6 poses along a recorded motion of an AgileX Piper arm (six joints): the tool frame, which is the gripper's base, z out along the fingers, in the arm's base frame.
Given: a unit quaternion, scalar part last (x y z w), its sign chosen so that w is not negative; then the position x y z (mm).
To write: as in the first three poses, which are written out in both.
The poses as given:
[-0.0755 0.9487 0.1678 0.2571 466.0 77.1 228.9]
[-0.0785 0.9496 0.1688 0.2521 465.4 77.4 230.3]
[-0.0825 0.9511 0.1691 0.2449 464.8 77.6 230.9]
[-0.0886 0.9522 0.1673 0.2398 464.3 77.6 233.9]
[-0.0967 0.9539 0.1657 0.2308 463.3 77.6 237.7]
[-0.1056 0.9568 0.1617 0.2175 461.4 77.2 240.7]
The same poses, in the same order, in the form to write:
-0.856 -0.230 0.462 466.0; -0.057 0.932 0.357 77.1; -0.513 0.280 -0.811 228.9; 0 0 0 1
-0.861 -0.234 0.452 465.4; -0.064 0.931 0.360 77.4; -0.505 0.281 -0.816 230.3; 0 0 0 1
-0.866 -0.240 0.438 464.8; -0.074 0.929 0.362 77.6; -0.494 0.281 -0.823 230.9; 0 0 0 1
-0.869 -0.249 0.427 464.3; -0.088 0.928 0.361 77.6; -0.486 0.276 -0.829 233.9; 0 0 0 1
-0.875 -0.261 0.408 463.3; -0.108 0.926 0.361 77.6; -0.472 0.271 -0.839 237.7; 0 0 0 1
-0.883 -0.272 0.382 461.4; -0.132 0.925 0.355 77.2; -0.450 0.263 -0.853 240.7; 0 0 0 1

